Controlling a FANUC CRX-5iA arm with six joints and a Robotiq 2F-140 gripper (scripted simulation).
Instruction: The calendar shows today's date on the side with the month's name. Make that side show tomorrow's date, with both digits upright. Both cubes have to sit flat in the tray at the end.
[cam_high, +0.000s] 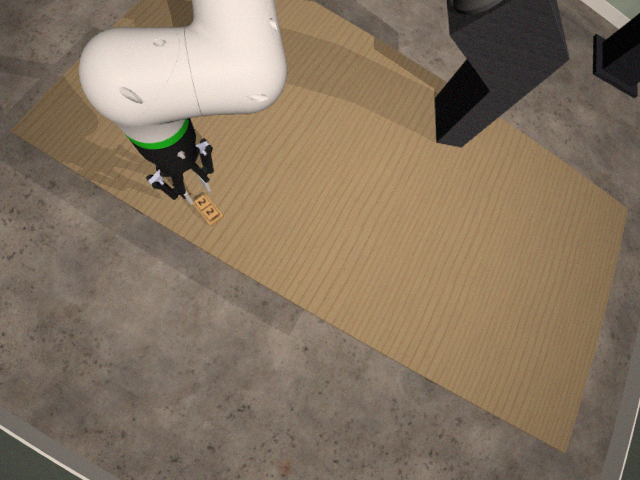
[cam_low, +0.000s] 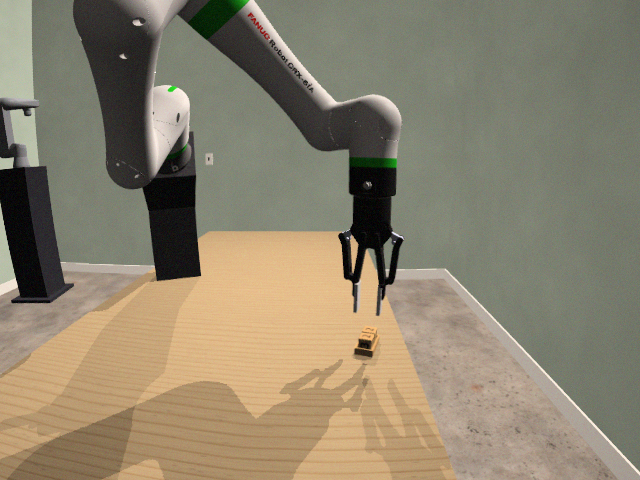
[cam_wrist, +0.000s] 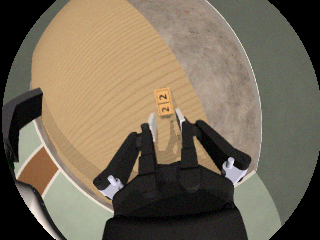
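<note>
The wooden tray lies 12 cm below my hand, 1 cm to the left of it and 1 cm ahead of it.
</note>
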